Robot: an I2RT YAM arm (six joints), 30 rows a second.
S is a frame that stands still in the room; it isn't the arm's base.
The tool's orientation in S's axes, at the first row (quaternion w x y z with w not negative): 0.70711, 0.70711, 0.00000, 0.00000
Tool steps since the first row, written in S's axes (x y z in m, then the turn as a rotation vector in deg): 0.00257, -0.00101, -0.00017, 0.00, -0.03, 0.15; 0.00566, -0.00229, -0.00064, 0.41, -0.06, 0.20; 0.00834, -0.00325, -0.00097, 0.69, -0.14, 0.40; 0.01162, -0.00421, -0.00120, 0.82, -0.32, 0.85; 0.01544, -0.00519, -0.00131, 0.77, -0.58, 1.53; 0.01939, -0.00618, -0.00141, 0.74, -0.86, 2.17; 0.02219, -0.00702, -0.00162, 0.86, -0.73, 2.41; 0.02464, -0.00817, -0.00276, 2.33, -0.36, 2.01
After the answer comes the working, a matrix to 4 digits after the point.
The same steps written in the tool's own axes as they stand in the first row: 0.00257, -0.00017, 0.00101, 0.00, 0.15, 0.03; 0.00566, -0.00064, 0.00229, 0.41, 0.20, 0.06; 0.00834, -0.00097, 0.00325, 0.69, 0.40, 0.14; 0.01162, -0.00120, 0.00421, 0.82, 0.85, 0.32; 0.01544, -0.00131, 0.00519, 0.77, 1.53, 0.58; 0.01939, -0.00141, 0.00618, 0.74, 2.17, 0.86; 0.02219, -0.00162, 0.00702, 0.86, 2.41, 0.73; 0.02464, -0.00276, 0.00817, 2.33, 2.01, 0.36
The tool's axes in the first row as the columns of a matrix, in S's axes (rounded; the answer above uses it unrounded):
1.0000, 0.0000, 0.0000
0.0000, 0.0000, -1.0000
0.0000, 1.0000, 0.0000

